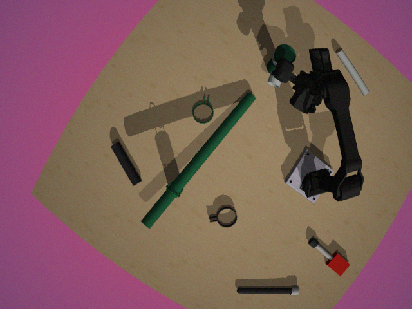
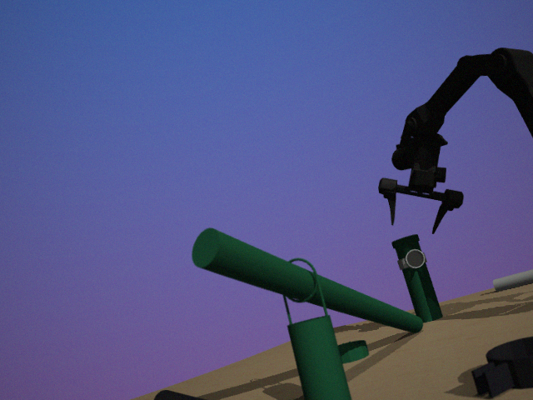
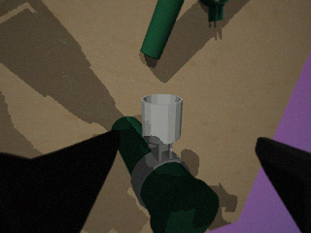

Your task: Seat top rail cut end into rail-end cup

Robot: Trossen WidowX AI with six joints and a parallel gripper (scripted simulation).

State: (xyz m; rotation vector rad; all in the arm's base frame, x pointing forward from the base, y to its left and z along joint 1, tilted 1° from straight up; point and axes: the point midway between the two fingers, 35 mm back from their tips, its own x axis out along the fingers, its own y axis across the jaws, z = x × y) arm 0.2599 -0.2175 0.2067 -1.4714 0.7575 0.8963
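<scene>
My gripper tip is now 6 cm above the rail-end cup, 2 cm to the left of it and 2 cm short of it. Round my gripper tip: short green post: 44 cm to the left, 13 cm ahead, 10 cm below; black cylinder: 46 cm to the left, 32 cm ahead, 19 cm below; white tube: 26 cm to the right, 26 cm behind, 19 cm below.
</scene>
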